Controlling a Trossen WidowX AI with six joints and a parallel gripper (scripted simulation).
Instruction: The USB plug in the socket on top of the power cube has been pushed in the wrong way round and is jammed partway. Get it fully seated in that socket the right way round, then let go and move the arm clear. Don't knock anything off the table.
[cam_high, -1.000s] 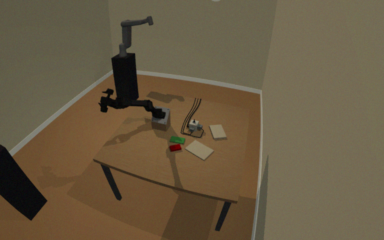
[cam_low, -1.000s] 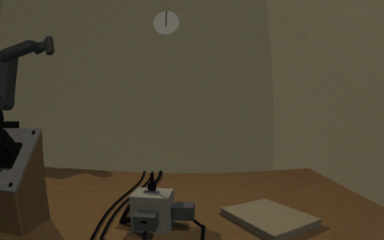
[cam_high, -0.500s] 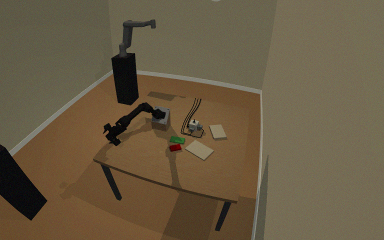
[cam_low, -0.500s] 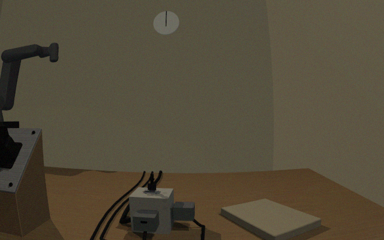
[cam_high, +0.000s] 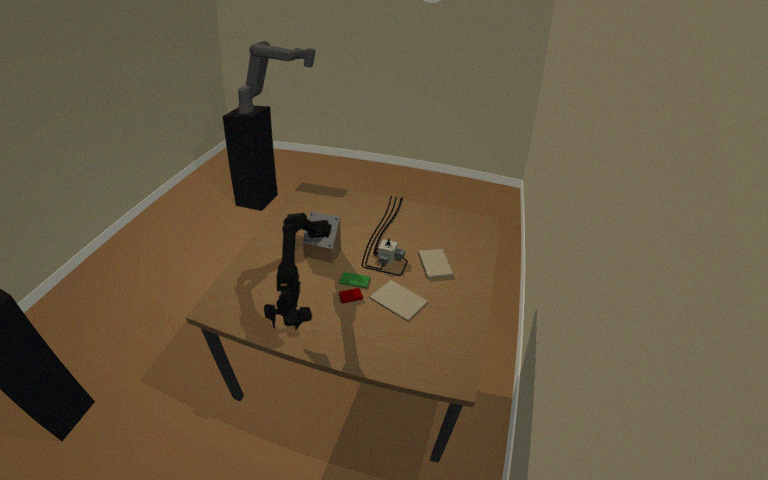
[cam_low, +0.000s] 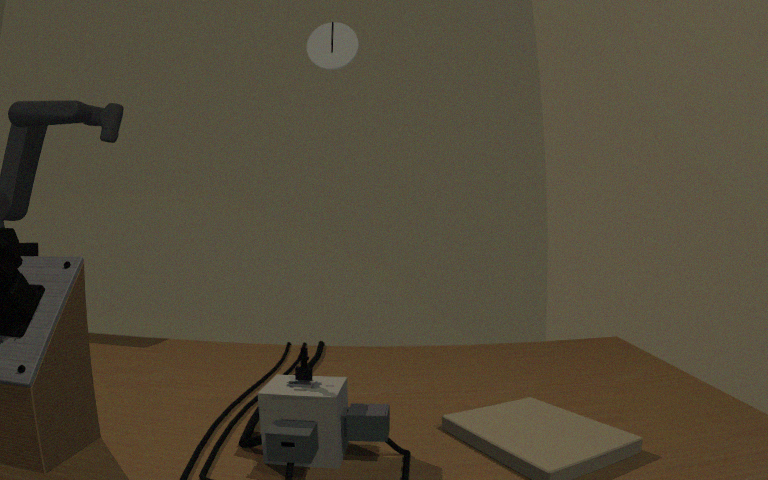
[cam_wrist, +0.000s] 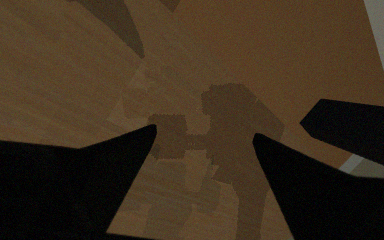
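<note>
Now: the USB plug 24 cm ahead of my gripper tip, 65 cm to the left of it and 3 cm above it. From my gripper tip the other things lie so: red block (17 cm ahead, 32 cm to the left, 5 cm below); green block (15 cm ahead, 43 cm to the left, 6 cm below); pale flat book (48 cm ahead, 67 cm to the left, 5 cm below).
</note>
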